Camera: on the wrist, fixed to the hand. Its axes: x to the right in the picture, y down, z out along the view.
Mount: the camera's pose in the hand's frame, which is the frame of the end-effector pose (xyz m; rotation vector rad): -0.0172 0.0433 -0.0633 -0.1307 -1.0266 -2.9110
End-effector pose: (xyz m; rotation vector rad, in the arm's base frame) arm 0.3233 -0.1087 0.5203 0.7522 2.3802 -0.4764
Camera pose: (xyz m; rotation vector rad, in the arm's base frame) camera 0.3342 -0.0511 0.5727 -2.6095 0.5723 -0.9756
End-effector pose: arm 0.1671 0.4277 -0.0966 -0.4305 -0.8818 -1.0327
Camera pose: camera 0.2281 0.4146 -0.1443 -0.4379 1.0048 1.5890
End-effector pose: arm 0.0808 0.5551 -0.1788 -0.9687 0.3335 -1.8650
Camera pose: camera 0.0649 0.5373 -0.2537 0.9304 1.1227 0.7614
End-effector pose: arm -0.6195 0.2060 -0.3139 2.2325 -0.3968 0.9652
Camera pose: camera -0.6867 0.2175 -0.2747 0.7123 1.7547 -1.5431
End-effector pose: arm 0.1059 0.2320 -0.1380 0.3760 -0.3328 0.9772
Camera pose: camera 0.0668 0.2698 -0.1947 0.6830 -0.3487 -2.1540
